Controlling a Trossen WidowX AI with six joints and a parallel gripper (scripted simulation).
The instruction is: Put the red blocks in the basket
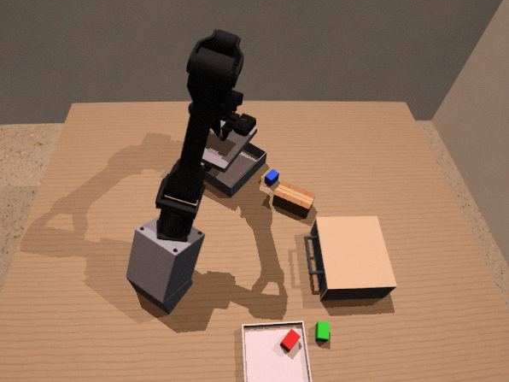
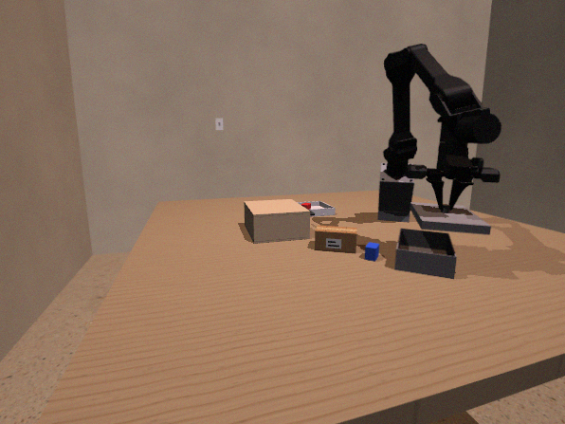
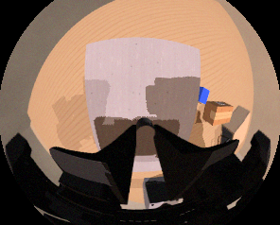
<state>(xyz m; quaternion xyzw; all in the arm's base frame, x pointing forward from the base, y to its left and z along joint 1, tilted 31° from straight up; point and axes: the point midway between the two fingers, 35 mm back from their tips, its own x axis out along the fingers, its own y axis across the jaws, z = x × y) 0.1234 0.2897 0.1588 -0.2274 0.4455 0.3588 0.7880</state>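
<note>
Now: hand 20 cm short of the brown crate, 16 cm to the left of it and 13 cm above it. The rest, counted from my hand: knobbed lid: 4 cm below; drawer: 36 cm to the right, 29 cm ahead, 13 cm below; blue block: 15 cm below, 15 cm ahead, 7 cm to the right.
</note>
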